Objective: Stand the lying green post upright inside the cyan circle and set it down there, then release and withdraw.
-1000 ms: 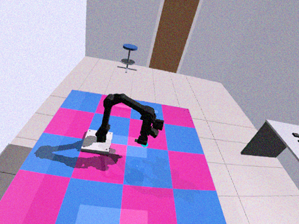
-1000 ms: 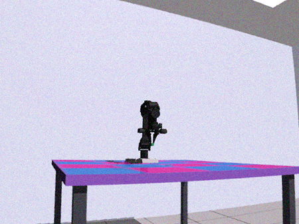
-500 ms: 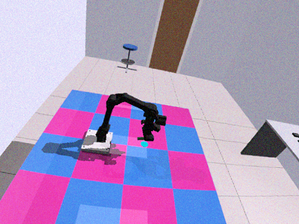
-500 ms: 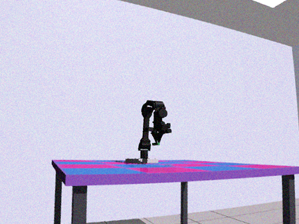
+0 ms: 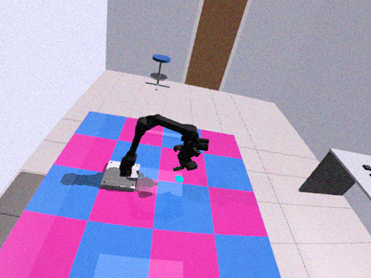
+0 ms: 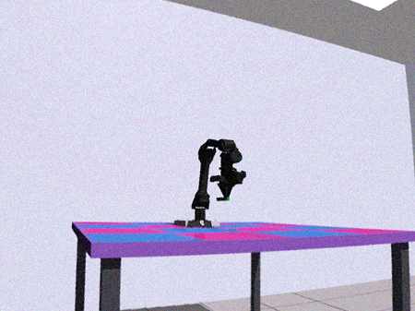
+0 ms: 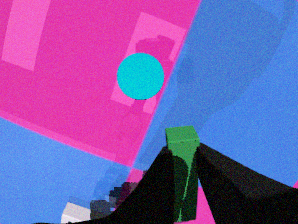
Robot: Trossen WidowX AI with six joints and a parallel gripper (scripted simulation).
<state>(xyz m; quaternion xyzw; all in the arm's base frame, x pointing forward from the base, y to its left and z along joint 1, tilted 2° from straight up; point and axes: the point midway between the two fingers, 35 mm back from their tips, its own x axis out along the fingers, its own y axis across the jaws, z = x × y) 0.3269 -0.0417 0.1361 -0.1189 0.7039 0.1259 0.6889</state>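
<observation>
The cyan circle lies 10 mm ahead of my gripper tip, 30 mm to the left of it and 140 mm below it. The rest, counted from my gripper tip: green post: 20 mm behind, 10 mm to the right.
</observation>
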